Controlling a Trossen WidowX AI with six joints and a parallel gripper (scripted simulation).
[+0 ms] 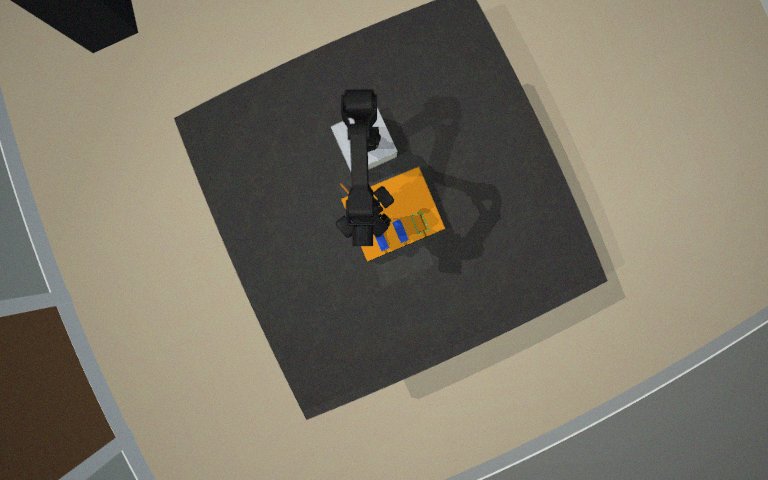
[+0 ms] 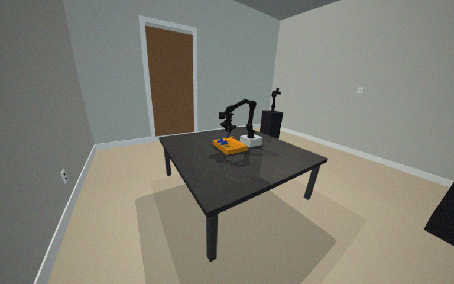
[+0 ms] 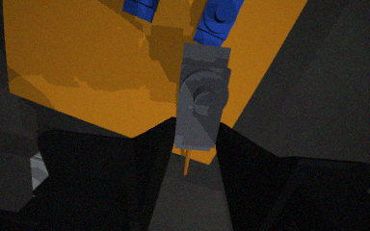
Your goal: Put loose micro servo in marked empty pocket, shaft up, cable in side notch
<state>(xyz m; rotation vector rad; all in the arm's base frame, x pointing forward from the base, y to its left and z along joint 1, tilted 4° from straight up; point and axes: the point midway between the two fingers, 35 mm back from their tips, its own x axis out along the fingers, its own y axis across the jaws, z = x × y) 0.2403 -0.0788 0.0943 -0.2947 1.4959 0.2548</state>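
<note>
Now: gripper tip 2 cm past the orange deck, 9 cm to the right of it and 10 cm above it.
</note>
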